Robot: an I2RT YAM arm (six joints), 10 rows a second.
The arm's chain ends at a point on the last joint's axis. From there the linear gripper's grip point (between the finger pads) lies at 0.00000 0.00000 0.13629 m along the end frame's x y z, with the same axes.
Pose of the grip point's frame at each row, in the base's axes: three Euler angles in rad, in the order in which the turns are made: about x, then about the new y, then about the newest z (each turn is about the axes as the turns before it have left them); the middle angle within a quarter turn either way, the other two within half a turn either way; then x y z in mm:
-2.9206, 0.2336, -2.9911, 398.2, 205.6, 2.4
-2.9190, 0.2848, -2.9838, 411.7, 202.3, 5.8
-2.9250, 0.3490, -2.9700, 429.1, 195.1, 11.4
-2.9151, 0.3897, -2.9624, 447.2, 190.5, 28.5
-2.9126, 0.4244, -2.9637, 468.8, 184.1, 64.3
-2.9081, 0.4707, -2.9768, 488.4, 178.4, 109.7
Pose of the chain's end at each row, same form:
-2.9206, 0.2336, -2.9911, 366.7, 176.5, 131.8
-2.9190, 0.2848, -2.9838, 373.4, 173.4, 133.4
-2.9250, 0.3490, -2.9700, 382.5, 167.6, 136.5
-2.9151, 0.3897, -2.9624, 395.4, 162.2, 151.4
-2.9126, 0.4244, -2.9637, 412.7, 155.9, 185.3
-2.9081, 0.4707, -2.9768, 426.6, 150.3, 227.9

